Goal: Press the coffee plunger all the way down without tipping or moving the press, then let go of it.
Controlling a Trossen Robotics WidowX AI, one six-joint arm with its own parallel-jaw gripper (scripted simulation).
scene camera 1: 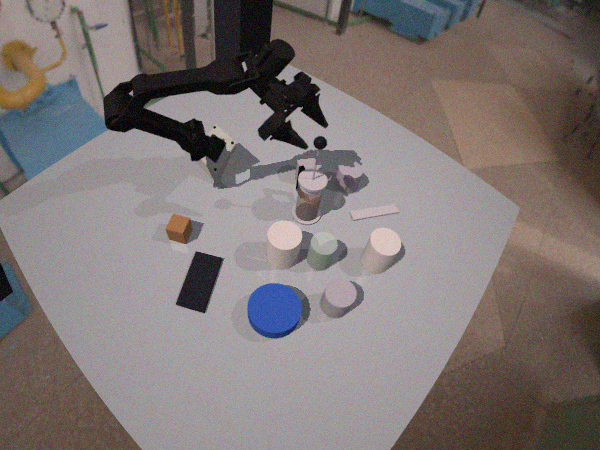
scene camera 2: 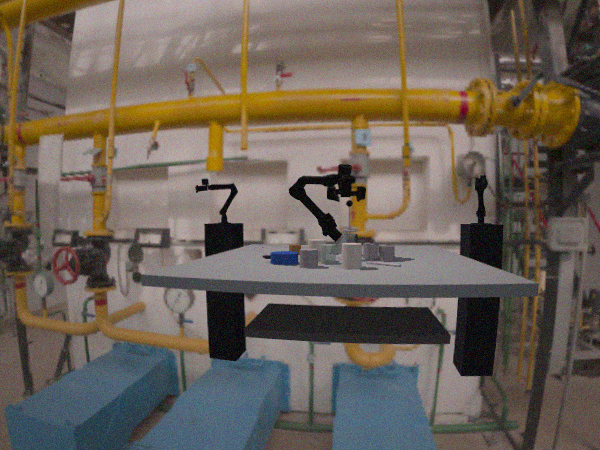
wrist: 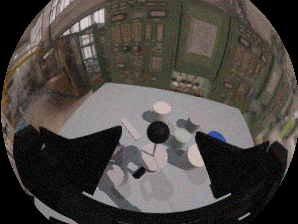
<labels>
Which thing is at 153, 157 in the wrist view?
A coffee press.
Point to a pale cylinder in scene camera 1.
At 384, 244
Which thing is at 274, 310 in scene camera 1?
A blue disc.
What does my gripper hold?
Nothing.
</labels>
